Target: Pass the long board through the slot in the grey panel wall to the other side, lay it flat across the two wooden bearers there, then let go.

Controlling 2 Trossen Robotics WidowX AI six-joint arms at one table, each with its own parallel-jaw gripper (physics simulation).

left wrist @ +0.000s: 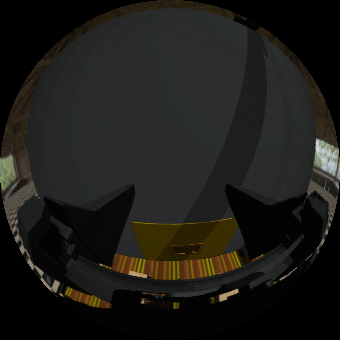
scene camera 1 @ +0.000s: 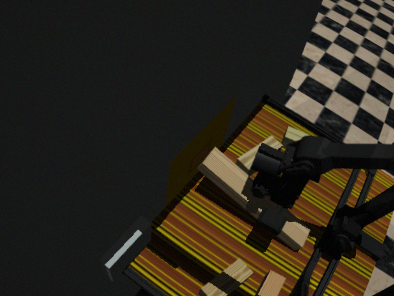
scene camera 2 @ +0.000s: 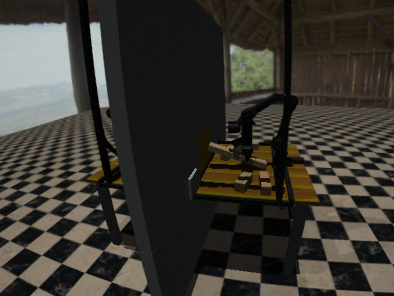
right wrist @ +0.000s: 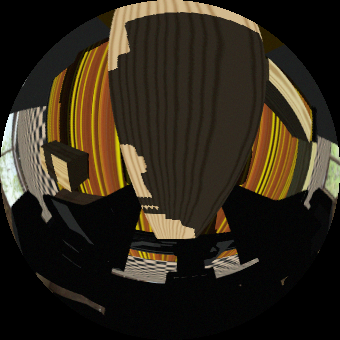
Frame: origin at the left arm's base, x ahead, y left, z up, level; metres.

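Seen in the pictures: left gripper, fingertip midpoint: (left wrist: 181, 188); right gripper, fingertip midpoint: (scene camera 2: 246, 159) (right wrist: 181, 183); right arm's base, link origin: (scene camera 1: 332, 245) (right wrist: 189, 248).
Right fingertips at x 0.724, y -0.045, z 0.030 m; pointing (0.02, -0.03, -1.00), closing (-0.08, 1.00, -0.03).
Observation:
A point is followed by its place in that frame.
The long board (scene camera 1: 227, 172) @[x 0.575, y -0.059, z 0.105 m] (scene camera 2: 218, 148) @[x 0.571, y -0.085, z 0.106 m] (right wrist: 200, 100) is held above the table, tilted, one end towards the yellow plate (scene camera 1: 181, 170) @[x 0.483, y -0.120, z 0.093 m] (scene camera 2: 204, 145) @[x 0.484, y -0.050, z 0.107 m] (left wrist: 150, 235) @[x 0.431, y 0.059, z 0.141 m] around the slot (left wrist: 186, 248) @[x 0.449, y -0.040, z 0.044 m] in the grey panel wall (scene camera 1: 100, 100) @[x 0.483, y -0.350, z 0.500 m] (scene camera 2: 170, 100) @[x 0.483, y -0.486, z 0.422 m] (left wrist: 150, 100) @[x 0.432, y 0.040, z 0.425 m]. That end appears on the near side of the wall, apart from it. My right gripper (scene camera 1: 261, 204) (scene camera 2: 247, 154) @[x 0.724, y -0.046, z 0.030 m] (right wrist: 181, 183) @[x 0.724, y -0.046, z 0.030 m] is shut on the board around its middle. My left gripper (left wrist: 181, 188) @[x 0.349, y -0.001, z 0.320 m] is open and empty, facing the wall's other side. Pale strips in the left wrist view are too hidden to identify as bearers.
Loose wooden blocks lie at the lower part of scene camera 1, one (scene camera 1: 227, 277) @[x 0.720, y -0.252, z 0.028 m] (scene camera 2: 243, 181) @[x 0.726, y -0.298, z 0.028 m] beside another (scene camera 1: 272, 284) @[x 0.819, y -0.204, z 0.025 m] (scene camera 2: 265, 186) @[x 0.827, y -0.327, z 0.025 m]. More blocks (scene camera 1: 255, 152) @[x 0.585, y 0.104, z 0.030 m] (scene camera 1: 296, 134) @[x 0.654, y 0.259, z 0.028 m] lie behind the right arm. A pale bar (scene camera 1: 124, 249) @[x 0.508, y -0.359, z 0.081 m] (scene camera 2: 193, 184) @[x 0.512, y -0.382, z 0.039 m] sticks out by the wall. Black posts (scene camera 2: 287, 50) @[x 0.883, y -0.380, z 0.584 m] rise beside the table.

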